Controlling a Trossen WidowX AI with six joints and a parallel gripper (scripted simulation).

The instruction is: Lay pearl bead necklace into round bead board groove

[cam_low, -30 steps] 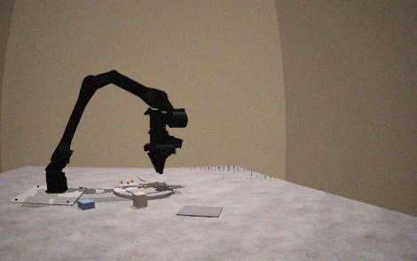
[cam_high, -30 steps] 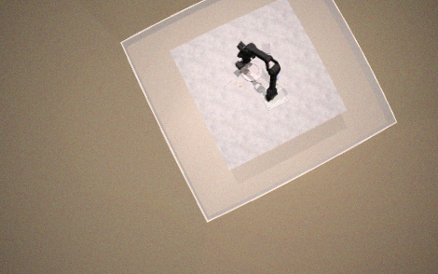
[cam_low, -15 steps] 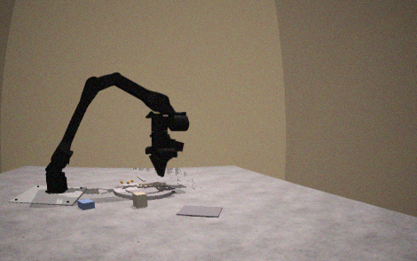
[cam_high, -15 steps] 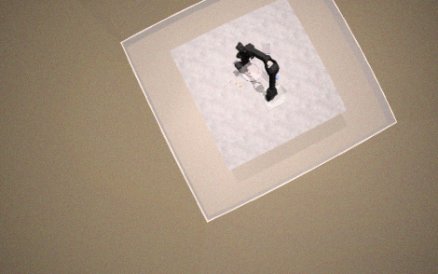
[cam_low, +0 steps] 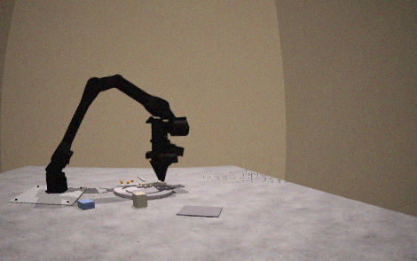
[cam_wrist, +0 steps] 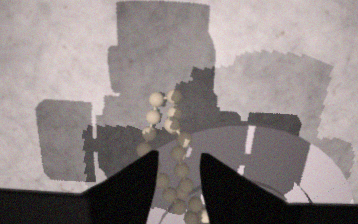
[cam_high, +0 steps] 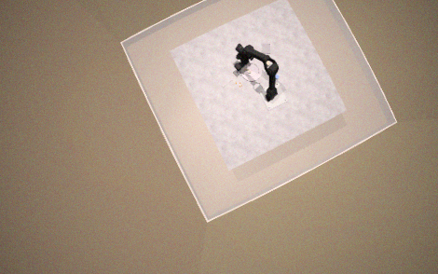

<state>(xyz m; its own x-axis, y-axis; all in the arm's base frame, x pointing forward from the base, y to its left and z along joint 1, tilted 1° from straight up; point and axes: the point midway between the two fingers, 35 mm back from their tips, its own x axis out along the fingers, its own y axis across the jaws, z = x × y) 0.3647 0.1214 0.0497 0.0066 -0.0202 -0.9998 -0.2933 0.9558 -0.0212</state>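
The round bead board lies 7 cm behind my gripper tip, 7 cm to the right of it and 2 cm below it. The rest, counted from my gripper tip: flat grey plate 9 cm ahead, 29 cm to the right, 3 cm below; then cream cube 7 cm behind, 23 cm to the right, 1 cm below; then blue block 21 cm behind, 27 cm to the right, 2 cm below.
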